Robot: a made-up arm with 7 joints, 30 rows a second.
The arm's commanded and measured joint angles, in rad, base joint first. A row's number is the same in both.
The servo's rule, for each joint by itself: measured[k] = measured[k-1] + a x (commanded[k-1-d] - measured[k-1]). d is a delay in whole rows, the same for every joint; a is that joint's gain. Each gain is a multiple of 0.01, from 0.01 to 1. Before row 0 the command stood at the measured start. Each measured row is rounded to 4 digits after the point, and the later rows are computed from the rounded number. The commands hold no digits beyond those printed.
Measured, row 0: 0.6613 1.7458 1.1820 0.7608 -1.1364 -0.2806 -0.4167
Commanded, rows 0 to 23: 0.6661 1.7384 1.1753 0.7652 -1.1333 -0.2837 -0.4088; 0.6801 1.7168 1.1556 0.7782 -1.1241 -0.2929 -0.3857; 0.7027 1.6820 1.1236 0.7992 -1.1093 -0.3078 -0.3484; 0.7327 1.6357 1.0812 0.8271 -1.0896 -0.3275 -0.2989; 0.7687 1.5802 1.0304 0.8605 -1.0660 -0.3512 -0.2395; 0.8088 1.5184 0.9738 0.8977 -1.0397 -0.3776 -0.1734; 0.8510 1.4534 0.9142 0.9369 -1.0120 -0.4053 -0.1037; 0.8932 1.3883 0.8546 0.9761 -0.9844 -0.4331 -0.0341; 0.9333 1.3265 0.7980 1.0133 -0.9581 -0.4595 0.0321; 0.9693 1.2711 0.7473 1.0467 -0.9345 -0.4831 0.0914; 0.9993 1.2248 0.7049 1.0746 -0.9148 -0.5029 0.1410; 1.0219 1.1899 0.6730 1.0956 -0.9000 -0.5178 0.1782; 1.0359 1.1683 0.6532 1.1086 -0.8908 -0.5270 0.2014; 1.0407 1.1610 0.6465 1.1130 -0.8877 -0.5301 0.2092; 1.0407 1.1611 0.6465 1.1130 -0.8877 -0.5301 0.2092; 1.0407 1.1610 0.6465 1.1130 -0.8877 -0.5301 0.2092; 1.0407 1.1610 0.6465 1.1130 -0.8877 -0.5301 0.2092; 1.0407 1.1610 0.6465 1.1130 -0.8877 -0.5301 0.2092; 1.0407 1.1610 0.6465 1.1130 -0.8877 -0.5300 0.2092; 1.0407 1.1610 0.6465 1.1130 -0.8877 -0.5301 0.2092; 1.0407 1.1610 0.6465 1.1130 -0.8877 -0.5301 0.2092; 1.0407 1.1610 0.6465 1.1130 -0.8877 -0.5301 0.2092; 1.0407 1.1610 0.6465 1.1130 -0.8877 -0.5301 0.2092; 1.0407 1.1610 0.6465 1.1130 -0.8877 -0.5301 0.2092
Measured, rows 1 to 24: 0.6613 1.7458 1.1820 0.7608 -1.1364 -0.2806 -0.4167; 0.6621 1.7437 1.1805 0.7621 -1.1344 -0.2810 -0.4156; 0.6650 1.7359 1.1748 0.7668 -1.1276 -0.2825 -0.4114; 0.6710 1.7203 1.1630 0.7762 -1.1155 -0.2858 -0.4026; 0.6809 1.6958 1.1442 0.7910 -1.0984 -0.2912 -0.3881; 0.6949 1.6623 1.1180 0.8112 -1.0770 -0.2990 -0.3673; 0.7131 1.6206 1.0848 0.8363 -1.0524 -0.3092 -0.3402; 0.7352 1.5721 1.0456 0.8655 -1.0257 -0.3217 -0.3071; 0.7605 1.5188 1.0017 0.8976 -0.9984 -0.3362 -0.2689; 0.7881 1.4630 0.9548 0.9312 -0.9718 -0.3522 -0.2268; 0.8171 1.4073 0.9071 0.9647 -0.9472 -0.3692 -0.1823; 0.8463 1.3544 0.8606 0.9966 -0.9258 -0.3866 -0.1370; 0.8744 1.3067 0.8175 1.0253 -0.9088 -0.4037 -0.0929; 0.9002 1.2666 0.7797 1.0495 -0.8969 -0.4197 -0.0517; 0.9227 1.2360 0.7491 1.0679 -0.8908 -0.4341 -0.0152; 0.9416 1.2143 0.7255 1.0810 -0.8888 -0.4466 0.0162; 0.9575 1.1988 0.7073 1.0903 -0.8881 -0.4575 0.0432; 0.9708 1.1878 0.6933 1.0969 -0.8878 -0.4669 0.0664; 0.9820 1.1800 0.6825 1.1016 -0.8877 -0.4751 0.0864; 0.9914 1.1745 0.6742 1.1049 -0.8877 -0.4822 0.1036; 0.9993 1.1706 0.6678 1.1072 -0.8877 -0.4884 0.1184; 1.0059 1.1678 0.6629 1.1089 -0.8877 -0.4938 0.1311; 1.0115 1.1658 0.6591 1.1101 -0.8877 -0.4985 0.1420; 1.0162 1.1644 0.6562 1.1109 -0.8877 -0.5026 0.1514
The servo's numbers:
d 1
a 0.16 0.29 0.23 0.29 0.66 0.13 0.14

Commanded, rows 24 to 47: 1.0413 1.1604 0.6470 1.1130 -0.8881 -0.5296 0.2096; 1.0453 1.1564 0.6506 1.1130 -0.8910 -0.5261 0.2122; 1.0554 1.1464 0.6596 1.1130 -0.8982 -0.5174 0.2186; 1.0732 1.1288 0.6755 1.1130 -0.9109 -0.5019 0.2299; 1.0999 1.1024 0.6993 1.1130 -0.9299 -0.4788 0.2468; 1.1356 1.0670 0.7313 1.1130 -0.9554 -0.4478 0.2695; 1.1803 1.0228 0.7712 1.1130 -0.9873 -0.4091 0.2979; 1.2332 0.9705 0.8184 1.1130 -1.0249 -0.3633 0.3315; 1.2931 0.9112 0.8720 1.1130 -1.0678 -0.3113 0.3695; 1.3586 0.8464 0.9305 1.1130 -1.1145 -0.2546 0.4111; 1.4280 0.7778 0.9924 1.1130 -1.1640 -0.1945 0.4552; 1.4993 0.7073 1.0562 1.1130 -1.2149 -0.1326 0.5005; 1.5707 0.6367 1.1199 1.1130 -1.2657 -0.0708 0.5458; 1.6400 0.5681 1.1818 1.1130 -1.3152 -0.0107 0.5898; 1.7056 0.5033 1.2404 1.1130 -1.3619 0.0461 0.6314; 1.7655 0.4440 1.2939 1.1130 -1.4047 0.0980 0.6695; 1.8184 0.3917 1.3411 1.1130 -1.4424 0.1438 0.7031; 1.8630 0.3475 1.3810 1.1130 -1.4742 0.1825 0.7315; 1.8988 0.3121 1.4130 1.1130 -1.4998 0.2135 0.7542; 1.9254 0.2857 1.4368 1.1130 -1.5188 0.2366 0.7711; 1.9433 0.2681 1.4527 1.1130 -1.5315 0.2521 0.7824; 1.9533 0.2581 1.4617 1.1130 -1.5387 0.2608 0.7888; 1.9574 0.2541 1.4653 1.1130 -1.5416 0.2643 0.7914; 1.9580 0.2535 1.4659 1.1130 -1.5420 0.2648 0.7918
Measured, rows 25 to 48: 1.0201 1.1634 0.6540 1.1115 -0.8877 -0.5062 0.1595; 1.0235 1.1625 0.6524 1.1119 -0.8880 -0.5092 0.1665; 1.0270 1.1607 0.6520 1.1122 -0.8900 -0.5114 0.1729; 1.0315 1.1566 0.6537 1.1124 -0.8954 -0.5122 0.1793; 1.0382 1.1485 0.6587 1.1126 -0.9056 -0.5109 0.1864; 1.0481 1.1351 0.6680 1.1127 -0.9216 -0.5067 0.1949; 1.0621 1.1154 0.6826 1.1128 -0.9439 -0.4990 0.2053; 1.0810 1.0885 0.7030 1.1129 -0.9725 -0.4873 0.2183; 1.1054 1.0543 0.7295 1.1129 -1.0071 -0.4712 0.2341; 1.1354 1.0128 0.7623 1.1129 -1.0472 -0.4504 0.2531; 1.1711 0.9645 0.8010 1.1129 -1.0916 -0.4249 0.2752; 1.2122 0.9104 0.8450 1.1129 -1.1394 -0.3949 0.3004; 1.2581 0.8515 0.8936 1.1129 -1.1892 -0.3608 0.3284; 1.3081 0.7892 0.9456 1.1129 -1.2397 -0.3231 0.3588; 1.3612 0.7251 0.9999 1.1129 -1.2895 -0.2825 0.3911; 1.4163 0.6608 1.0552 1.1129 -1.3373 -0.2398 0.4247; 1.4722 0.5979 1.1101 1.1129 -1.3818 -0.1959 0.4590; 1.5276 0.5381 1.1632 1.1129 -1.4218 -0.1517 0.4932; 1.5813 0.4828 1.2133 1.1129 -1.4564 -0.1083 0.5266; 1.6321 0.4333 1.2592 1.1129 -1.4850 -0.0665 0.5585; 1.6790 0.3905 1.3000 1.1129 -1.5073 -0.0271 0.5883; 1.7213 0.3550 1.3351 1.1129 -1.5233 0.0092 0.6155; 1.7584 0.3269 1.3642 1.1129 -1.5335 0.0419 0.6398; 1.7902 0.3058 1.3875 1.1129 -1.5388 0.0708 0.6610
